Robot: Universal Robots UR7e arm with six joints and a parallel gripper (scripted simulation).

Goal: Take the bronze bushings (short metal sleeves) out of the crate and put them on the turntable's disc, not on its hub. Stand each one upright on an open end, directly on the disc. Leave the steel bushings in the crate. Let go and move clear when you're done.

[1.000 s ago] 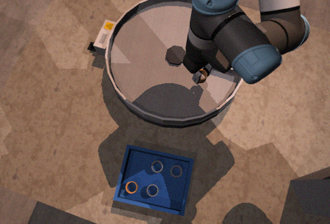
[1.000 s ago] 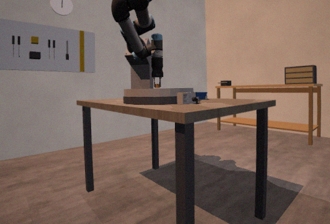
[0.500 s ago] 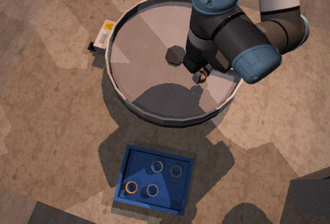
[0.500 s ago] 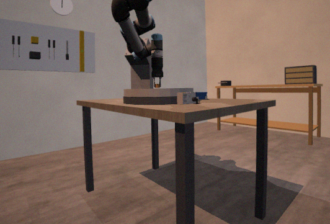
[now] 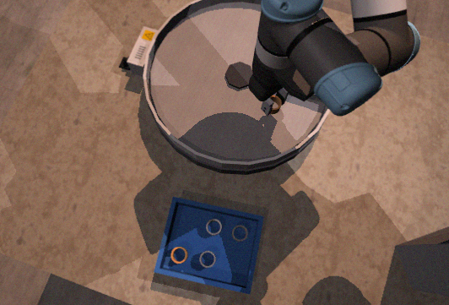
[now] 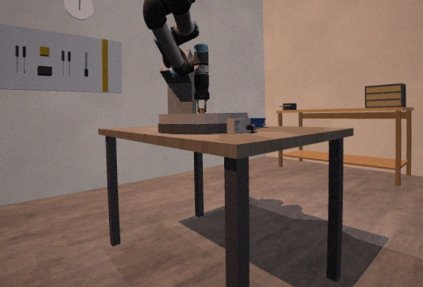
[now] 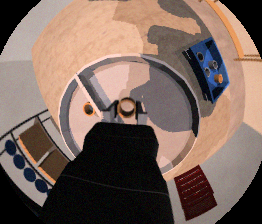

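The turntable disc is 80 mm to the right of my hand, 80 mm ahead of it and 50 mm below it. Round my hand: blue crate 290 mm to the left, 100 mm ahead, 80 mm below.
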